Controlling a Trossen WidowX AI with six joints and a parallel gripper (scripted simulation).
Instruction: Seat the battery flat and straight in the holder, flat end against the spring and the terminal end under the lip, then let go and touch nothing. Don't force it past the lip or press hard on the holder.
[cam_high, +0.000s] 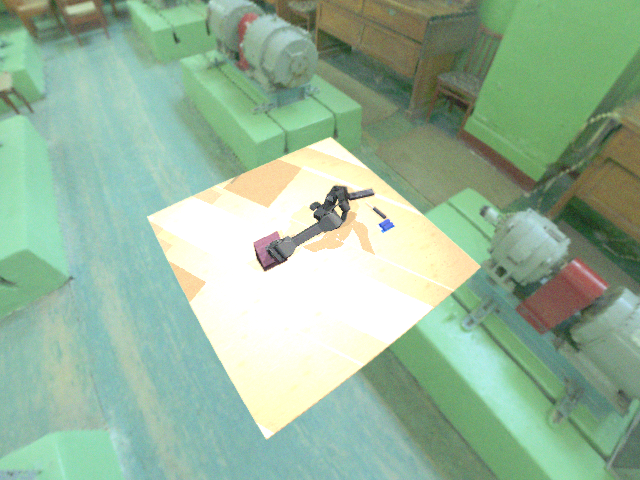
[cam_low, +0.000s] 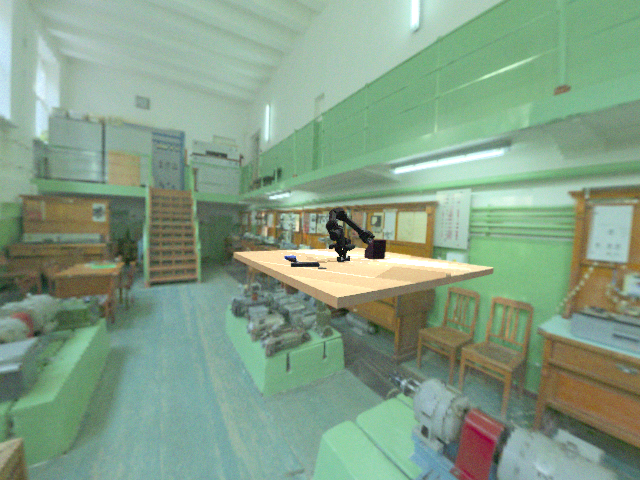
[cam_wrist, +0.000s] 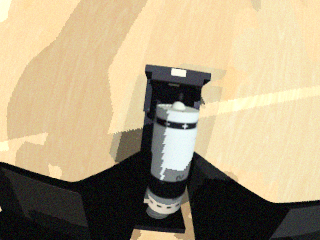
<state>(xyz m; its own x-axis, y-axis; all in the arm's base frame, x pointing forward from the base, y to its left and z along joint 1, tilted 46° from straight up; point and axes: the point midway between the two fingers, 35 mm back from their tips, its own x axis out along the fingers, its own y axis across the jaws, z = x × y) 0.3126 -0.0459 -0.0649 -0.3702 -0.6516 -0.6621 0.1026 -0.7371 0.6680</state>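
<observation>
My gripper tip is now 1 cm below the battery. The rest, counted from my gripper tip: screwdriver: 32 cm ahead, 8 cm to the right.
</observation>
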